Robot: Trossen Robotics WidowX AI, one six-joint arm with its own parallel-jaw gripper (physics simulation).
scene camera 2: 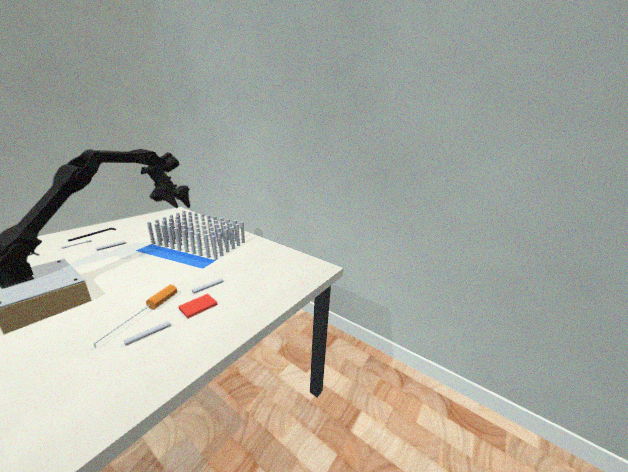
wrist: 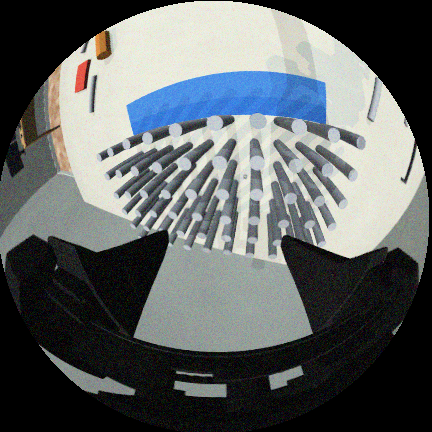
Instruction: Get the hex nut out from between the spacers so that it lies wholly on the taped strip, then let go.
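Where they show: gripper, fingertip midpoint: (scene camera 2: 183, 207) (wrist: 227, 239); arm's base at its link origin: (scene camera 2: 14, 279).
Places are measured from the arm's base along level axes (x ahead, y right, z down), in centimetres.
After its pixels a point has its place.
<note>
The hex nut (wrist: 245, 176) @[x 59.4, y -1.6, z 8.8 cm] shows in the wrist view as a tiny grey spot on the table among the upright grey spacers (wrist: 256, 162) (scene camera 2: 190, 238), between two of their columns; in the scene view it cannot be made out. The taped strip (wrist: 225, 95) @[x 45.2, y 3.4, z 9.1 cm] (scene camera 2: 175, 255) @[x 45.1, y 5.7, z 9.0 cm] is blue and lies flat along the near side of the spacers. My gripper (wrist: 227, 239) @[x 56.3, y -0.6, z -9.3 cm] (scene camera 2: 183, 205) @[x 56.3, y -0.6, z -9.3 cm] is open and empty. It hangs above the far part of the spacers, clear of their tops.
An orange-handled tool (scene camera 2: 161, 296) @[x 22.5, y 33.6, z 6.1 cm] (wrist: 103, 46), a red block (scene camera 2: 197, 306) @[x 26.9, y 45.1, z 7.9 cm] (wrist: 82, 76) @[x 28.9, y 42.4, z 7.9 cm] and loose grey rods (scene camera 2: 207, 285) @[x 36.3, y 38.0, z 7.8 cm] (scene camera 2: 147, 332) @[x 12.2, y 43.7, z 7.8 cm] lie on the table's near side. A black bent rod (scene camera 2: 91, 234) @[x 35.3, y -46.5, z 8.8 cm] (wrist: 410, 161) lies to the left of the spacers in the scene view. A box (scene camera 2: 45, 304) @[x 1.6, y 12.8, z 4.7 cm] stands by the arm's base.
</note>
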